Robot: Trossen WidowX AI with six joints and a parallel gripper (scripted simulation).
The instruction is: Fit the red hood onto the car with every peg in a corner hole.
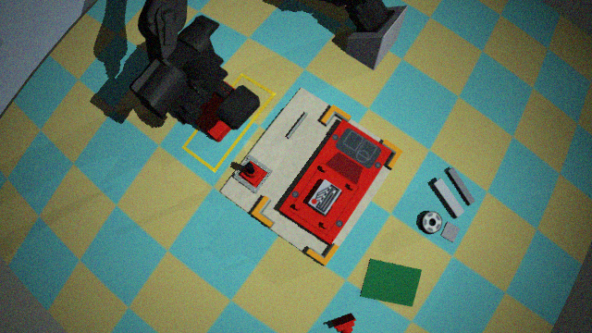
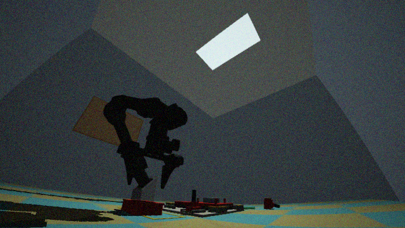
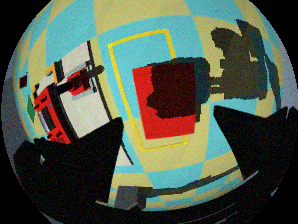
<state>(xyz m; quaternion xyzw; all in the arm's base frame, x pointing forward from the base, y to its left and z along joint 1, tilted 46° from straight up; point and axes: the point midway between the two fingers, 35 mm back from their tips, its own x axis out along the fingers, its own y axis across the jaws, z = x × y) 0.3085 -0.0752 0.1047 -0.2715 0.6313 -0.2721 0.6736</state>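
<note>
Now: the red hood 40 mm below my gripper tip. Round my gripper tip: grey engine block (10 mm ahead, 250 mm to the left, 30 mm below); jig (10 mm behind, 220 mm to the left, 50 mm below).
</note>
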